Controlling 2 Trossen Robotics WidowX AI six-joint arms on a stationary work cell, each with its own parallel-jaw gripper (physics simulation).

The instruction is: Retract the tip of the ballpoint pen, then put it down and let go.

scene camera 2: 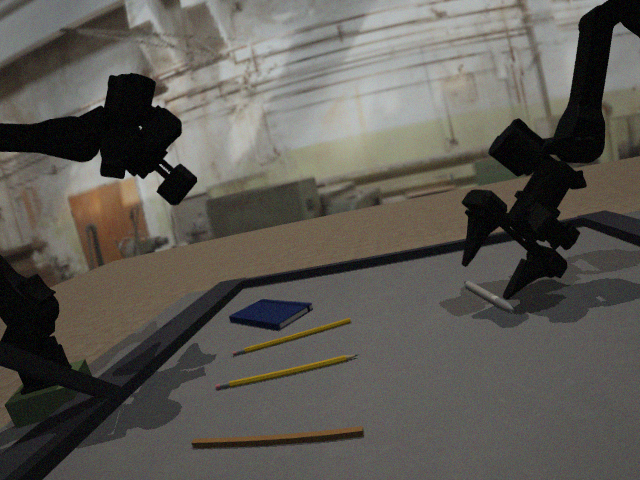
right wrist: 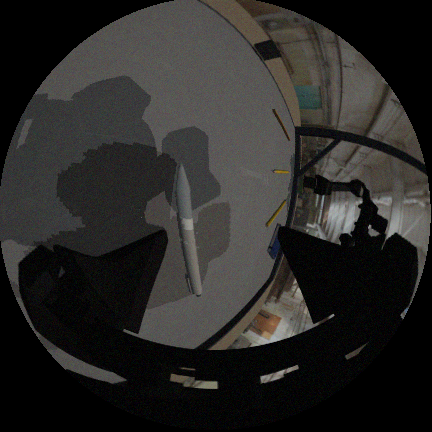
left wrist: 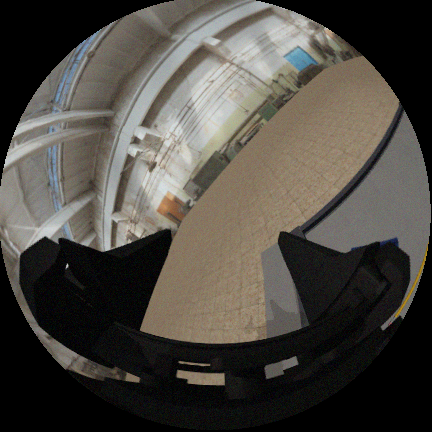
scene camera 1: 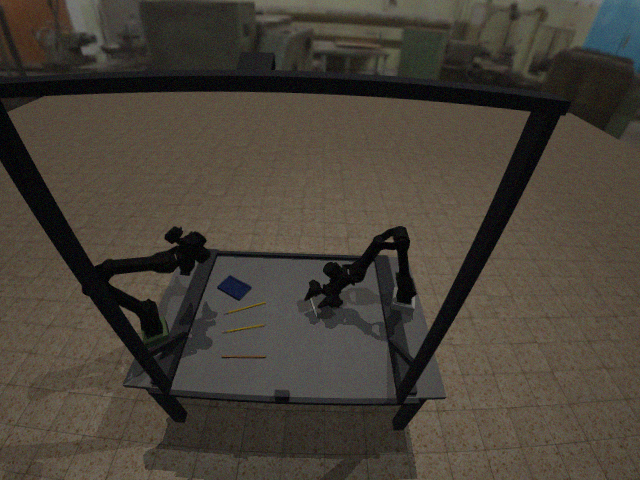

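The grey-white ballpoint pen lies on the grey table. In the right wrist view its pointed end faces up the picture and its clip end faces down; whether the writing tip is out is too small to tell. My right gripper is open and empty, low above the pen with its fingers pointing down. In the right wrist view the pen shows between the two fingers, nearer the left one. My left gripper is open and empty, raised at the table's far left edge, well away from the pen.
A blue notebook, two yellow pencils and an orange-brown stick lie left of the pen in both scene views. Dark frame posts stand around the table.
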